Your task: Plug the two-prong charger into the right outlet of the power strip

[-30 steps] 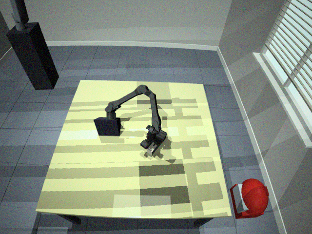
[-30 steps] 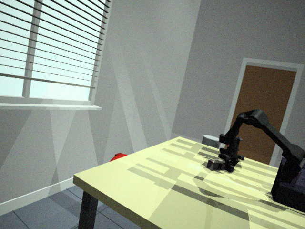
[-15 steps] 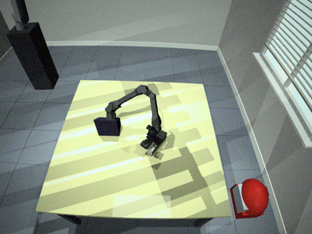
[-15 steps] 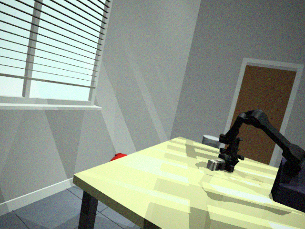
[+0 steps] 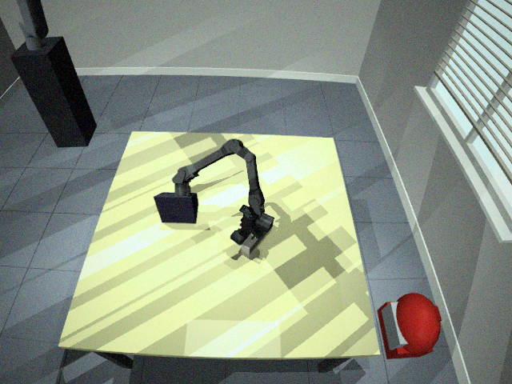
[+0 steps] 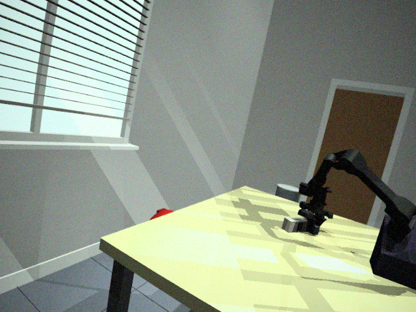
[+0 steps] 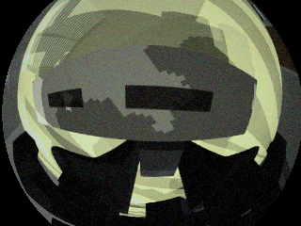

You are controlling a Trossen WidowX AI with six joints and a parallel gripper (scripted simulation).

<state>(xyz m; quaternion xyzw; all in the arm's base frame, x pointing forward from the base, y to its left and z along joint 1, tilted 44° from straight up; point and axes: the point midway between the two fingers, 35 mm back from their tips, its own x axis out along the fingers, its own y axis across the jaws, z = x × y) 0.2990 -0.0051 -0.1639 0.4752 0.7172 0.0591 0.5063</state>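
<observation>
My gripper tip is now 1 cm to the left of the charger, 1 cm below it and 1 cm short of it.
</observation>
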